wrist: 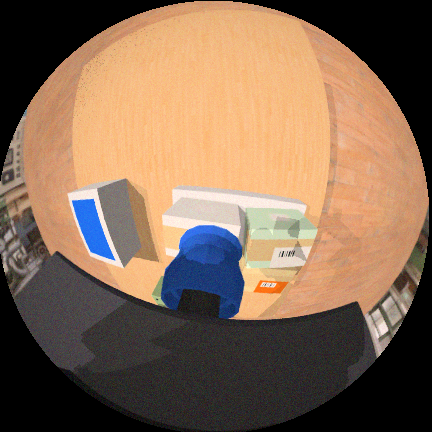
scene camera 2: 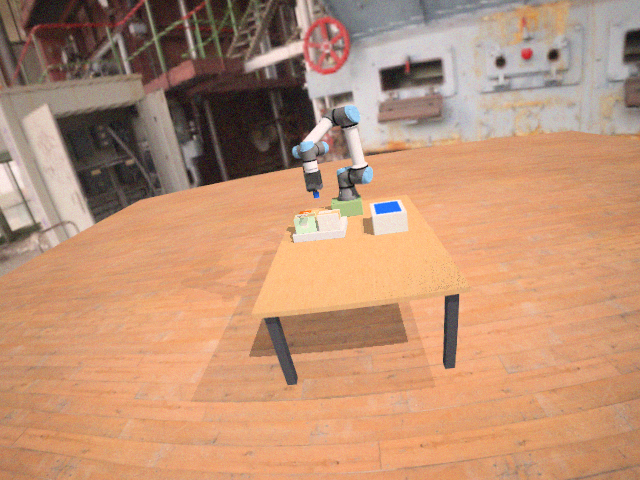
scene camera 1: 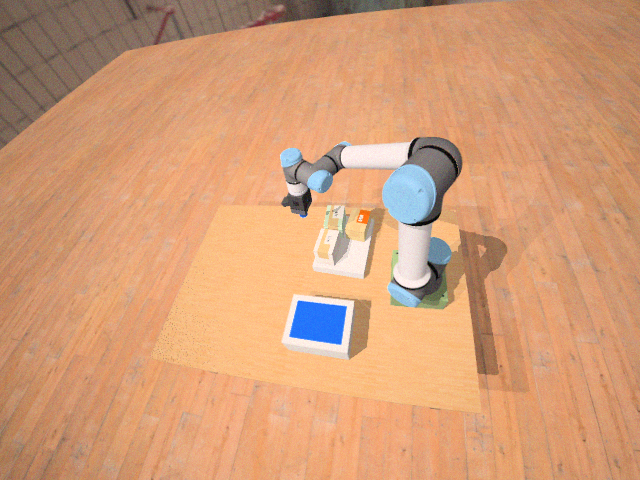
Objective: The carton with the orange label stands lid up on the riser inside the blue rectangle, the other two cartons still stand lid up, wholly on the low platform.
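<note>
The carton with the orange label (scene camera 1: 357,228) (wrist: 270,286) stands lid up on the low platform (scene camera 1: 351,267) (scene camera 2: 320,236) (wrist: 189,193); in scene camera 2 it is mostly hidden behind the others. A pale green carton (scene camera 1: 333,220) (scene camera 2: 305,225) (wrist: 280,224) and a white-sided carton (scene camera 1: 326,246) (scene camera 2: 328,221) (wrist: 200,212) also stand lid up on the platform. The white riser (scene camera 1: 319,349) (scene camera 2: 390,224) (wrist: 121,225) has the filled blue rectangle (scene camera 1: 317,322) (scene camera 2: 387,207) (wrist: 93,232) on its bare top. My gripper (scene camera 1: 303,214) (scene camera 2: 316,194) (wrist: 210,244), a blue suction cup, is open, holds nothing, and hangs above and beside the cartons.
The arm's green base block (scene camera 2: 347,207) stands on the wooden table (scene camera 1: 232,289) (scene camera 2: 361,268) (wrist: 200,110), beyond the platform and riser in scene camera 2. A gap separates the platform from the riser. The upper arm and forearm reach over the table's far side in scene camera 1.
</note>
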